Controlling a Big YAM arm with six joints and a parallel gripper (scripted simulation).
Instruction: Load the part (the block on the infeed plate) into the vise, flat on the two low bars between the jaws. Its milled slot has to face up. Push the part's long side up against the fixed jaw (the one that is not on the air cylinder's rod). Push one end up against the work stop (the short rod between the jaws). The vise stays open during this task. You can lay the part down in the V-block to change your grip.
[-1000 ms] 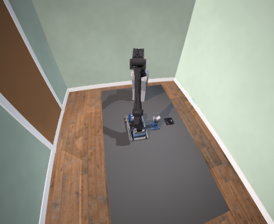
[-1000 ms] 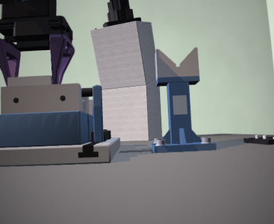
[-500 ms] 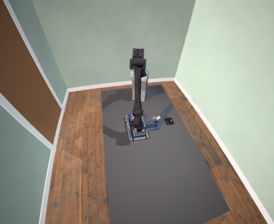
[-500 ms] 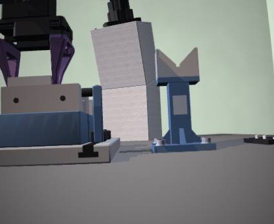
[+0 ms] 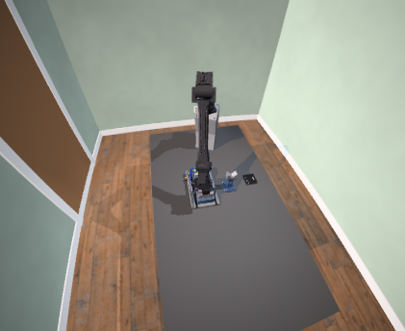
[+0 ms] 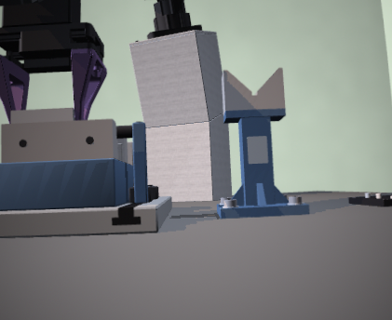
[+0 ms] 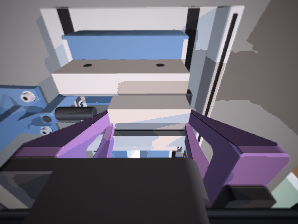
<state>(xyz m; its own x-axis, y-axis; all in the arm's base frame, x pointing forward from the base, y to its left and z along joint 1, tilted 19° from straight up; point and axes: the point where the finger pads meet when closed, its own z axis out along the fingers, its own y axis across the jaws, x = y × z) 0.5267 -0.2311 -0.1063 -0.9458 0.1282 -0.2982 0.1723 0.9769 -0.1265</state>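
Right now my hand is right at the part. The rest, counted from my hand: dark work stop rod (1 cm ahead, 7 cm to the left, 1 cm below); then moving jaw (3 cm behind, 3 cm to the left, 2 cm below); then fixed jaw (3 cm ahead, 2 cm to the left, 2 cm below).
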